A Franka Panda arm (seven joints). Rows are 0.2 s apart.
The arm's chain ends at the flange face. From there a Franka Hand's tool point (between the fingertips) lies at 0.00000 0.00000 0.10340 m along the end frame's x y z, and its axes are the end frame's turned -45 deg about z.
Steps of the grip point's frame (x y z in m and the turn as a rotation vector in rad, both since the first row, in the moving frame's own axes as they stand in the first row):
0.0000, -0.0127, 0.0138, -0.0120, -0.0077, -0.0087
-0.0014, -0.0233, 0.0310, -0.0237, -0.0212, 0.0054
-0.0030, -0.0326, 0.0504, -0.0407, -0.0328, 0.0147
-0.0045, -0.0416, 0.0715, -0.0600, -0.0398, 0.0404
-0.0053, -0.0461, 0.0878, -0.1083, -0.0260, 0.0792
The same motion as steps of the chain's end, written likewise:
-0.0093, -0.0104, 0.0138, -0.0139, 0.0030, -0.0087
-0.0176, -0.0188, 0.0311, -0.0317, 0.0018, 0.0054
-0.0257, -0.0263, 0.0505, -0.0520, 0.0056, 0.0147
-0.0339, -0.0336, 0.0718, -0.0706, 0.0143, 0.0404
-0.0420, -0.0389, 0.0884, -0.0950, 0.0582, 0.0792

